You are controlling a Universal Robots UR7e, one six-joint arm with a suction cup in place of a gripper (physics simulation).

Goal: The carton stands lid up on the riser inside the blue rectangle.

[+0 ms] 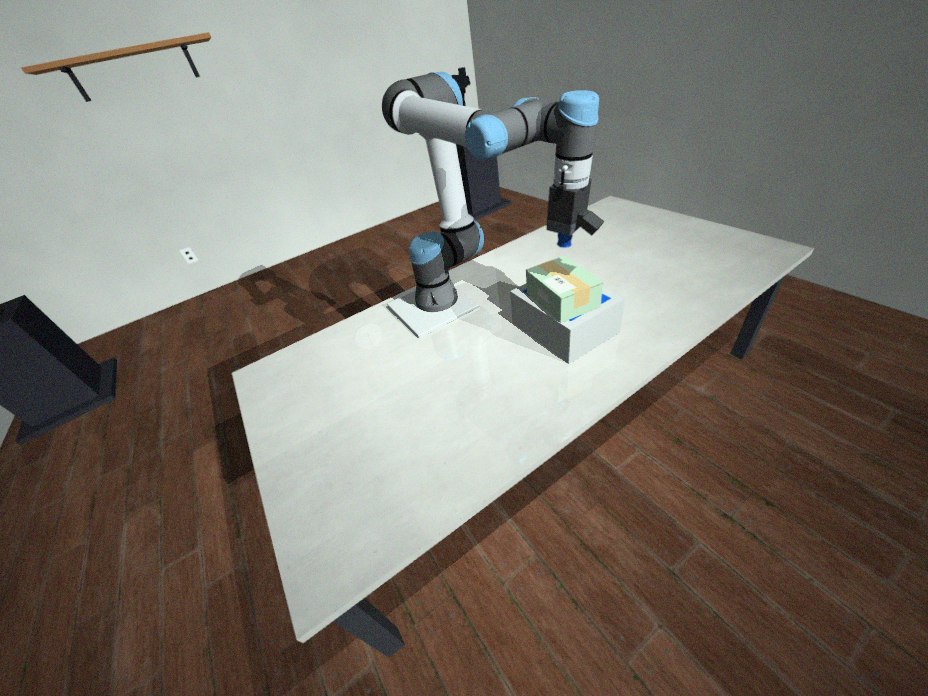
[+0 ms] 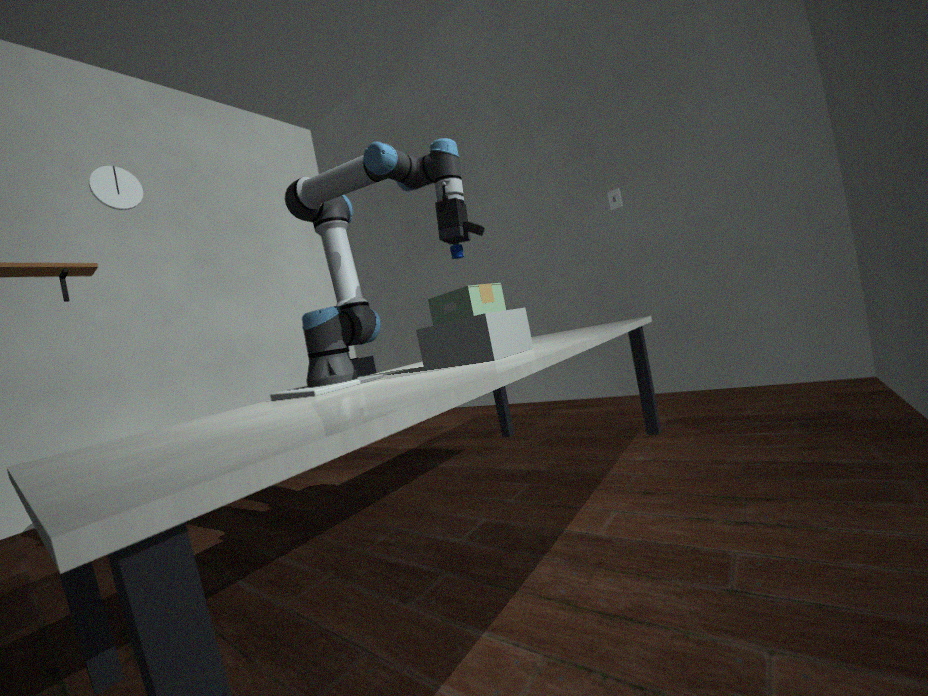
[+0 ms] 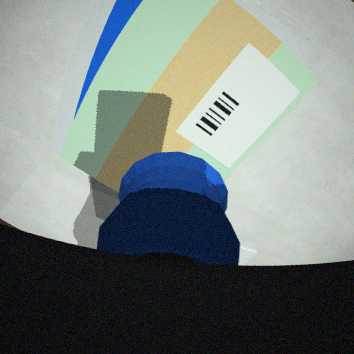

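Pixels of known places: end effector, tool point: (image 1: 564, 243) (image 2: 457, 257) (image 3: 172, 202); arm's base, origin of the base link: (image 1: 436, 299) (image 2: 333, 382).
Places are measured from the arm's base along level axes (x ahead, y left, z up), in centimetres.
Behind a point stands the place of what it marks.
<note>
A light green carton (image 1: 549, 293) {x 44.8, y 9.3, z 16.8 cm} (image 2: 450, 304) {x 42.1, y 10.0, z 15.0 cm} (image 3: 137, 55) {x 46.2, y 19.9, z 18.3 cm} with tan tape and a white barcode label on its upward face rests level on the riser (image 1: 541, 325) {x 42.6, y 8.5, z 5.5 cm} (image 2: 511, 333) {x 54.5, y 17.5, z 4.1 cm}. The riser is a light grey block. Parts of the blue rectangle (image 1: 606, 298) {x 51.8, y 24.3, z 10.4 cm} (image 3: 98, 60) {x 43.4, y 25.2, z 10.5 cm} show beside the carton on the riser's top; the carton hides the rest, and I cannot tell whether all its edges lie inside. My suction gripper (image 1: 564, 244) (image 2: 457, 256) (image 3: 172, 172) points down above the carton, with a clear gap between cup and carton. It holds nothing, so it counts as open.
The riser stands on the long pale table (image 1: 389, 449) {x 42.6, y -43.5, z -1.5 cm} (image 2: 224, 442) {x 45.7, y -54.1, z -1.6 cm}. The arm's base plate (image 1: 419, 327) {x 9.1, y -13.2, z -0.1 cm} (image 2: 296, 393) {x 3.2, y -15.1, z -0.3 cm} lies on the table to the left of the riser. A wooden wall shelf (image 1: 119, 53) (image 2: 44, 269) is on the wall.
</note>
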